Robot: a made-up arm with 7 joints.
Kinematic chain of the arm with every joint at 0, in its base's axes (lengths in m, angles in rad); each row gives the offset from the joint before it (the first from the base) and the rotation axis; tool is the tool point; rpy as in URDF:
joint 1: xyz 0 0 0.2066 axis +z
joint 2: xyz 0 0 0 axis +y
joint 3: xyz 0 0 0.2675 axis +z
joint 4: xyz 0.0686 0 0 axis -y
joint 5: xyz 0.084 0 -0.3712 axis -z
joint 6: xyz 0 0 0 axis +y
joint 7: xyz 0.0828 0 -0.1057 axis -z
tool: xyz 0 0 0 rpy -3.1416 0 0
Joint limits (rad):
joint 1: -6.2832..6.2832
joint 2: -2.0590..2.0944
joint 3: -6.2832..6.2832
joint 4: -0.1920..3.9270
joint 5: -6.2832..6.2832
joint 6: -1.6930..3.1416
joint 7: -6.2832..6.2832
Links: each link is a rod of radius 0.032 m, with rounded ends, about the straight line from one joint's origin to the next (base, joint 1, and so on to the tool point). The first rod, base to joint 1, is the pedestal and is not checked.
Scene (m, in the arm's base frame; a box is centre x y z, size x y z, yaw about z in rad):
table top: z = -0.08
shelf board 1: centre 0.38 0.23 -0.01 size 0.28 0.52 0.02 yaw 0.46
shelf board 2: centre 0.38 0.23 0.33 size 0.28 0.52 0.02 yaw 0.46
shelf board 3: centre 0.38 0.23 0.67 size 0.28 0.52 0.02 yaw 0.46
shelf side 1: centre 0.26 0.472 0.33 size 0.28 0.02 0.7 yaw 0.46
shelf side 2: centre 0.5 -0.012 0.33 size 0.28 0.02 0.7 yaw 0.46
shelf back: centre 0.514 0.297 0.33 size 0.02 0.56 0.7 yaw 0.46
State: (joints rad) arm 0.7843 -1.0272 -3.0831 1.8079 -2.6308 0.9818 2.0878
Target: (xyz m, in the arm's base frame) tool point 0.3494 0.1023 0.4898
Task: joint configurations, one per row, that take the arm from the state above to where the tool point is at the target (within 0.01 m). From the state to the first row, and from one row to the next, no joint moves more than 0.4 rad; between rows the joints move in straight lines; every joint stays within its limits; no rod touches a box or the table.
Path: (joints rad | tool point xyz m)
1: 0.6926 -1.0904 -3.4300 1.7904 -2.4867 1.2071 2.1761 | -0.6370 -0.2864 0.0165
2: 0.6009 -1.1537 -3.7768 1.7728 -2.3426 1.4323 2.2644 | -0.7002 -0.0572 0.0826
3: 0.5091 -1.2169 -4.1237 1.7553 -2.1985 1.6576 2.3527 | -0.6826 0.1322 0.2007
4: 0.4174 -1.2802 -4.4706 1.7378 -2.0544 1.8829 2.4410 | -0.6090 0.2441 0.3424
5: 0.3257 -1.3434 -4.8175 1.7203 -1.9103 2.1081 2.5293 | -0.5147 0.2672 0.4745
6: 0.2340 -1.4067 -5.1643 1.7027 -1.7661 2.3334 2.6176 | -0.4314 0.2166 0.5684
7: 0.1423 -1.4699 -5.5112 1.6852 -1.6220 2.5587 2.7059 | -0.3778 0.1249 0.6088
8: -0.0264 -1.4925 -5.5298 1.3137 -1.7155 2.3379 2.5514 | -0.2379 0.2113 0.6387
9: -0.1950 -1.5150 -5.5485 0.9423 -1.8090 2.1172 2.3969 | -0.0679 0.2226 0.6338
10: -0.3636 -1.5376 -5.5671 0.5709 -1.9025 1.8965 2.2423 | 0.0865 0.1505 0.5853
11: -0.5322 -1.5601 -5.5857 0.1994 -1.9960 1.6757 2.0878 | 0.1759 0.0163 0.4898
12: -0.5914 -1.2936 -5.5111 0.4120 -2.0888 1.5218 2.0878 | 0.2653 0.0613 0.4973
13: -0.6506 -1.0271 -5.4365 0.6246 -2.1815 1.3679 2.0878 | 0.3494 0.1023 0.4898

